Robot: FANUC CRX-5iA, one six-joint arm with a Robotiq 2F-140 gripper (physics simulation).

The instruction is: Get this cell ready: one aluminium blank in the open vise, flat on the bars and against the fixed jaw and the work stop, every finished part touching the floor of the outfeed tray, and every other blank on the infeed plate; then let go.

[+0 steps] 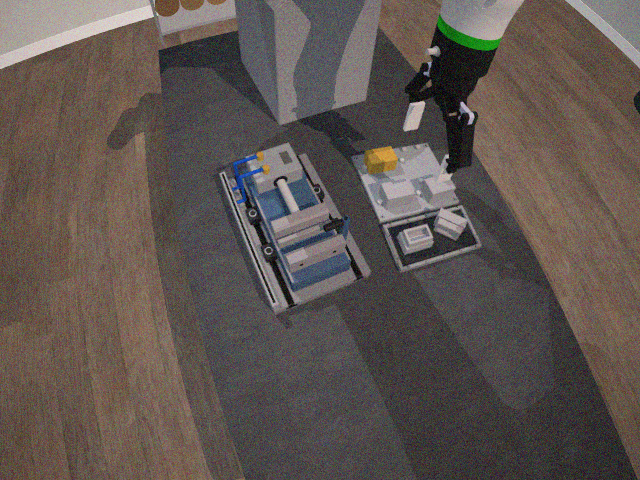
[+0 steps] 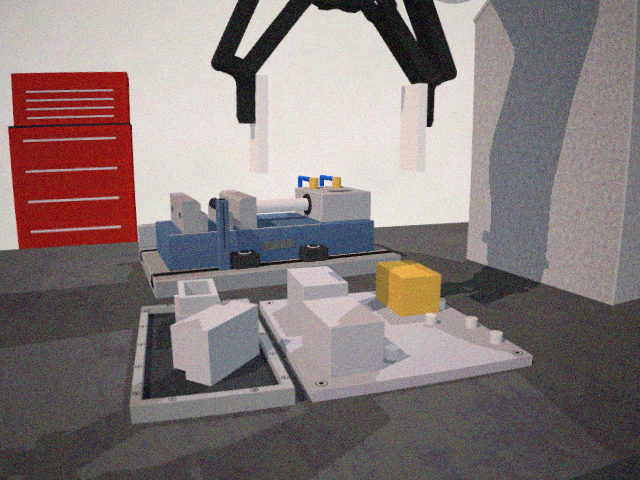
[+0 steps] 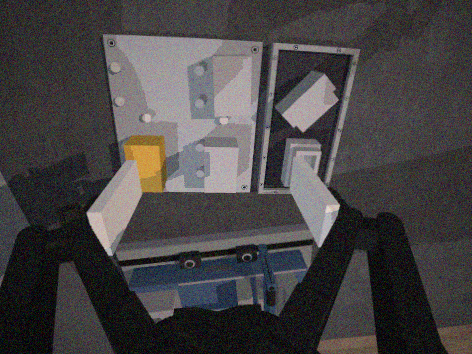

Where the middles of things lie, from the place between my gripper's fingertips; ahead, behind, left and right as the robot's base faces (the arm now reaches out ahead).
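The infeed plate [image 2: 447, 351] has my gripper 4 cm past it and 13 cm above it. Counted from my hand, the yellow block [image 2: 408, 288] is 8 cm behind, 4 cm to the right and 11 cm below. The moving jaw [image 1: 315, 215] is 5 cm ahead of my hand, 25 cm to the right of it and 6 cm below it, while the blue work stop post [image 2: 223, 253] sits 8 cm ahead of my hand, 18 cm to the right and 8 cm below.
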